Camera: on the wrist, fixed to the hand. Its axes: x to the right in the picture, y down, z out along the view.
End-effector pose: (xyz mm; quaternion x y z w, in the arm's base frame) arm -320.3 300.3 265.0 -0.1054 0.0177 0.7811 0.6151
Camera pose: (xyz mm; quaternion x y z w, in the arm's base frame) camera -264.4 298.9 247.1 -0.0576 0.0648 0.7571 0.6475
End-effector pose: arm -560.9 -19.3 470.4 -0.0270 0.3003 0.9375 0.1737
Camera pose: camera -534.8 2.1 422.3 -0.0191 0.3630 0.9078 0.2091
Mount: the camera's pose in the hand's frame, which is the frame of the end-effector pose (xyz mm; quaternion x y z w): -10.4 -51.8 -25.7 0.0700 -0.0064 -0.0343 0.9969
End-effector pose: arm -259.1 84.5 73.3 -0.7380 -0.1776 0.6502 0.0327
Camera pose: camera -246.5 134.4 101.5 -0.7232 -0.1571 0.6642 0.1054
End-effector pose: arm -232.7 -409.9 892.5 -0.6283 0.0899 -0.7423 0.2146
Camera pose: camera -267.1 -362.7 899.1 -0.6192 0.0147 -0.7497 0.2330
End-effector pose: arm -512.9 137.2 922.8 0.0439 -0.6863 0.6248 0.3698
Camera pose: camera -466.7 144.7 958.3 0.0972 -0.6413 0.6579 0.3826
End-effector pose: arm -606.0 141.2 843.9 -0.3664 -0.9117 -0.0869 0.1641
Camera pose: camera -629.0 90.3 862.1 -0.3231 -0.9286 -0.0261 0.1804
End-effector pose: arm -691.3 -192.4 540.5 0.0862 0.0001 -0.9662 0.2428
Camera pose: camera -702.3 -140.7 514.8 0.0967 -0.0661 -0.9722 0.2029
